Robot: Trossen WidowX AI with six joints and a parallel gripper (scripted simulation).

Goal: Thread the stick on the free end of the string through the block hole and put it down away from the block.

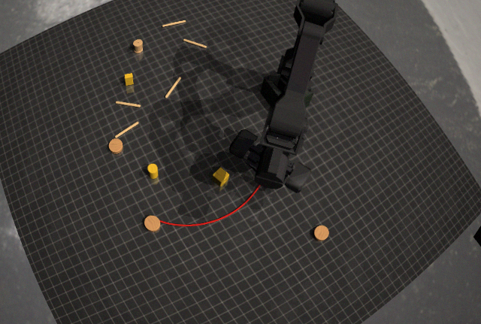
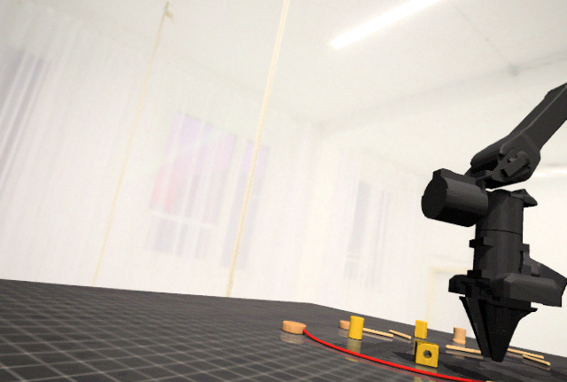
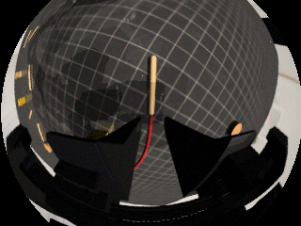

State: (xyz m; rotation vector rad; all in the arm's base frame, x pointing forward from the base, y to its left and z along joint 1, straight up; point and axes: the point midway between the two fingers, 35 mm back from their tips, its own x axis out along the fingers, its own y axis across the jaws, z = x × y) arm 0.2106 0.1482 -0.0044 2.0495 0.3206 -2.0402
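Now: the thin wooden stick 20 mm behind my gripper tip, 10 mm to the right of it and 30 mm below it. The rest, counted from my gripper tip: round wooden button 290 mm ahead, 70 mm to the right, 30 mm below; yellow cylinder 210 mm ahead, 170 mm to the right, 10 mm below.
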